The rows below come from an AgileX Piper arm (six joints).
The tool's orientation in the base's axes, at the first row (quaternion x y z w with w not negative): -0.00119 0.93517 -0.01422 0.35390
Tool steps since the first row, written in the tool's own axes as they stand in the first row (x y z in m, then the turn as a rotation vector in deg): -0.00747 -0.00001 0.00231 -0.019 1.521 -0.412; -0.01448 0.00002 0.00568 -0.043 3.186 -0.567; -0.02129 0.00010 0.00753 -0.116 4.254 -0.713; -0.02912 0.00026 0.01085 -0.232 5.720 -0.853
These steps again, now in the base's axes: 0.00713 0.00002 0.00321 -0.247 1.531 0.279; 0.01461 0.00005 0.00533 -0.318 3.200 0.366; 0.02094 0.00017 0.00845 -0.352 4.272 0.494; 0.02901 0.00034 0.01114 -0.346 5.742 0.636
